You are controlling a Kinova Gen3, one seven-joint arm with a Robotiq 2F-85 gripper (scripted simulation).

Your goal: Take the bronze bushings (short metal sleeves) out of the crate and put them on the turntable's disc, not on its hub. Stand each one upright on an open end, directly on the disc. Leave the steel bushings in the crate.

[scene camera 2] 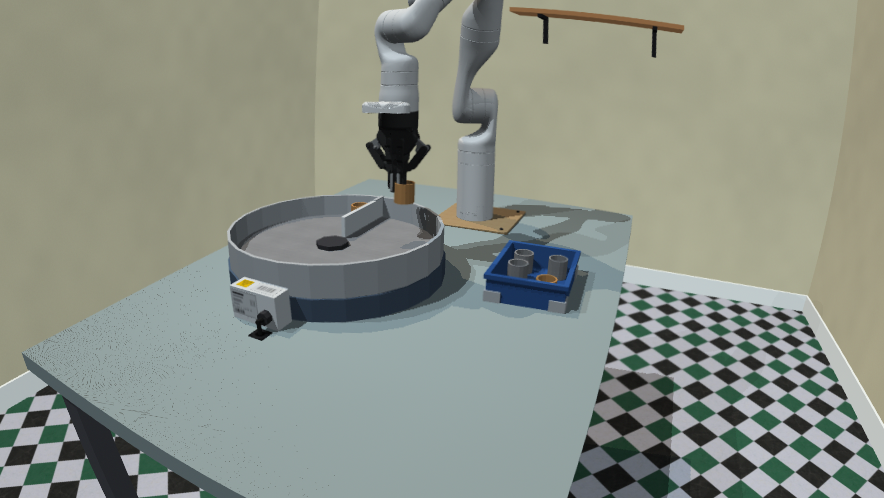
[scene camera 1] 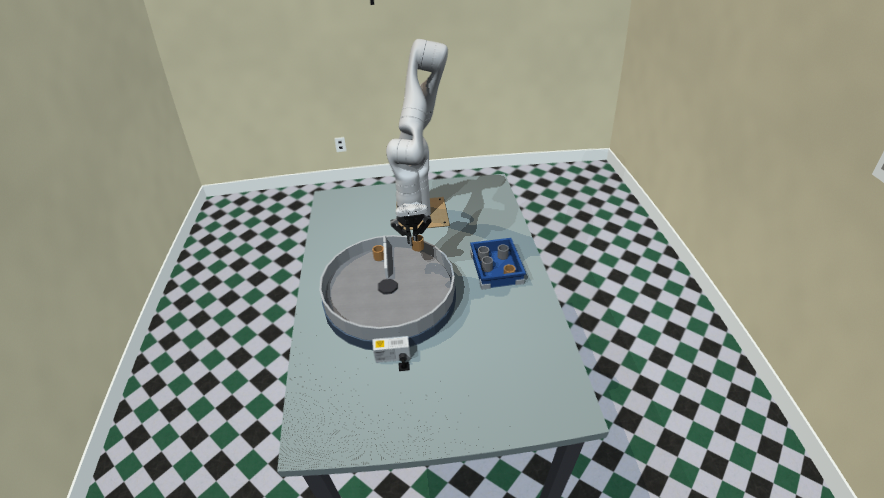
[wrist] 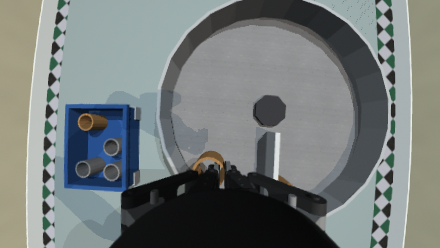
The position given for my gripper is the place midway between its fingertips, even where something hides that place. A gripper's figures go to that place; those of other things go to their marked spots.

Labels:
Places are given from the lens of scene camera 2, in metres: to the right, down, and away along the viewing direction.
my gripper (scene camera 2: 396, 191): -0.09, -0.11, 1.05
blue crate (scene camera 2: 500, 288): 0.10, 0.07, 0.94
turntable (scene camera 2: 297, 240): -0.28, -0.02, 1.06
The marked spots on the blue crate and the turntable are 0.41 m apart.

